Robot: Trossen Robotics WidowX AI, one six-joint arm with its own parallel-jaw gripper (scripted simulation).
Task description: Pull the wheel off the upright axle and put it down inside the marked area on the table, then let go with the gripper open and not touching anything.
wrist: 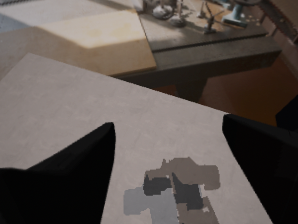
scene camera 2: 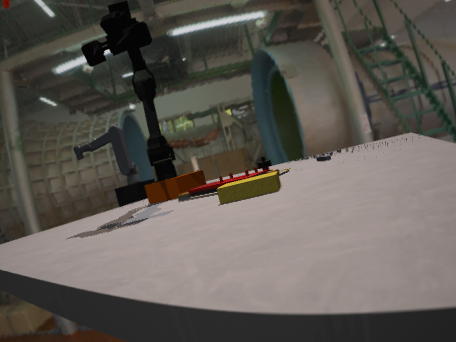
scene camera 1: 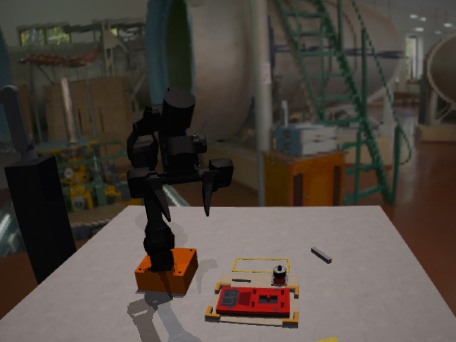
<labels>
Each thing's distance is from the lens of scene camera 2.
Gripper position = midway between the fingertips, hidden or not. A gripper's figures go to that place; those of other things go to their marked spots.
my gripper (scene camera 2: 105, 52): 0.72 m
yellow block (scene camera 2: 268, 183): 0.50 m
</labels>
